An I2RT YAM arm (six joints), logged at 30 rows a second.
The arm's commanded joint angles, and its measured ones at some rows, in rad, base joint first. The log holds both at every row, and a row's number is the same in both.
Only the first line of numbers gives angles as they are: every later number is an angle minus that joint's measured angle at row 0.
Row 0, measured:
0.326 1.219 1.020 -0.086 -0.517 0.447
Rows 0 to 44, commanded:
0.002 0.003 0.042 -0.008 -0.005 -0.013
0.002 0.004 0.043 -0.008 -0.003 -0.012
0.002 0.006 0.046 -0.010 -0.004 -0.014
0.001 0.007 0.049 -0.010 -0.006 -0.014
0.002 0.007 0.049 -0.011 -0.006 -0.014
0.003 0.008 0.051 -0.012 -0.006 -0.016
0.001 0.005 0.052 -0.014 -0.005 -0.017
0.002 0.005 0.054 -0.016 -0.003 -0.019
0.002 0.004 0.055 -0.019 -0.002 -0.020
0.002 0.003 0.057 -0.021 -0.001 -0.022
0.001 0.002 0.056 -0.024 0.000 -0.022
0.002 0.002 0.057 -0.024 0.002 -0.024
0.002 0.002 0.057 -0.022 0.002 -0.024
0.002 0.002 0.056 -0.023 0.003 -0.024
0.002 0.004 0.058 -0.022 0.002 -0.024
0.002 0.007 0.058 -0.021 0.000 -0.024
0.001 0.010 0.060 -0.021 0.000 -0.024
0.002 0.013 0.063 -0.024 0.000 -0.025
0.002 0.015 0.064 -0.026 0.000 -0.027
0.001 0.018 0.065 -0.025 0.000 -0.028
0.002 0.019 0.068 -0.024 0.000 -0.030
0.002 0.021 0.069 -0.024 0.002 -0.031
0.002 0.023 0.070 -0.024 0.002 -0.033
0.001 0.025 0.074 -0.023 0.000 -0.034
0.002 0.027 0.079 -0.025 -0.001 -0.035
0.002 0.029 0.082 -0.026 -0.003 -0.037
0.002 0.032 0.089 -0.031 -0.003 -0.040
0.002 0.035 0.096 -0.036 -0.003 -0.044
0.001 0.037 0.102 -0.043 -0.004 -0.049
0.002 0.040 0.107 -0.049 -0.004 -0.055
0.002 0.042 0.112 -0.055 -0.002 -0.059
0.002 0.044 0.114 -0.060 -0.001 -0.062
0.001 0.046 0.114 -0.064 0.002 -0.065
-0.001 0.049 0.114 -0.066 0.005 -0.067
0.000 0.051 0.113 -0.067 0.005 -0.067
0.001 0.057 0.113 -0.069 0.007 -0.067
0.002 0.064 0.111 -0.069 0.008 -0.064
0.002 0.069 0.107 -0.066 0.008 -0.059
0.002 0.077 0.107 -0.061 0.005 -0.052
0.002 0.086 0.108 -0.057 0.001 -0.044
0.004 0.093 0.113 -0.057 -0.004 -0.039
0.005 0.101 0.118 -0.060 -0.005 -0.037
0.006 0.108 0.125 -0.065 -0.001 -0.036
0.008 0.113 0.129 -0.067 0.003 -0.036
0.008 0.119 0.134 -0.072 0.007 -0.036
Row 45, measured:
0.001 0.110 0.088 -0.056 0.002 -0.042
